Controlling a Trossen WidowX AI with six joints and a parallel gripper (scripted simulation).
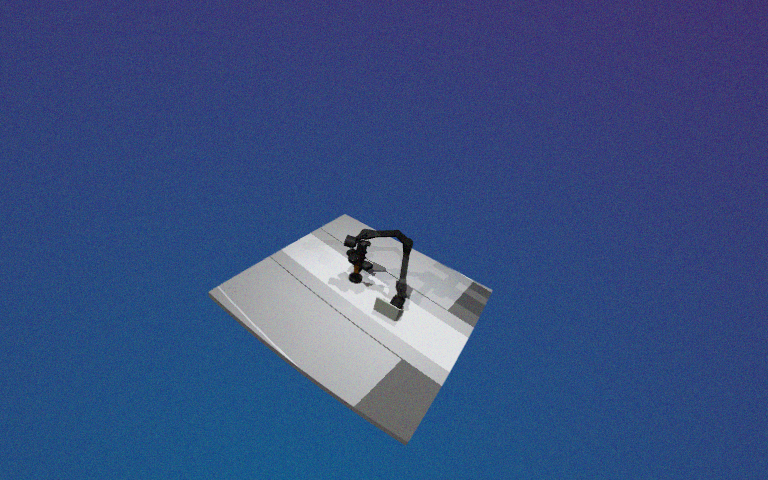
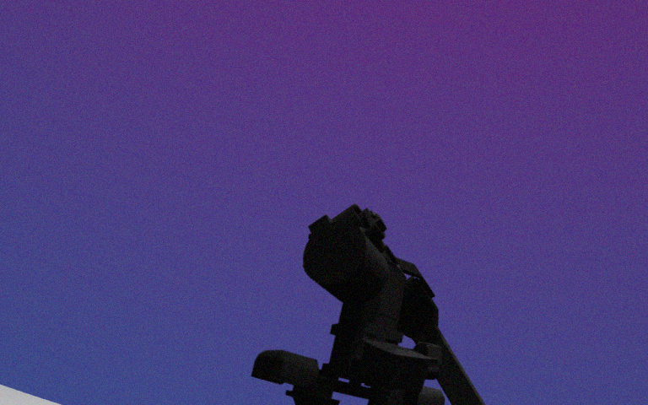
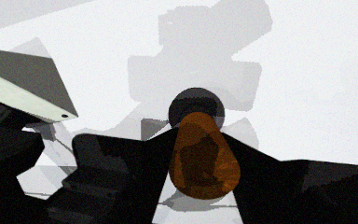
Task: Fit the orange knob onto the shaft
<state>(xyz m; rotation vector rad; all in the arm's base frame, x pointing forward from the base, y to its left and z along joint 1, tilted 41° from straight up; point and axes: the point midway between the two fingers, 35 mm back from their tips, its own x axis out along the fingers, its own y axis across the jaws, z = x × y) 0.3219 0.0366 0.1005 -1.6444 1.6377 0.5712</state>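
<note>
Right now my gripper tip is 2 cm below the orange knob. Round my gripper tip: dark round pedestal (4 cm below).
</note>
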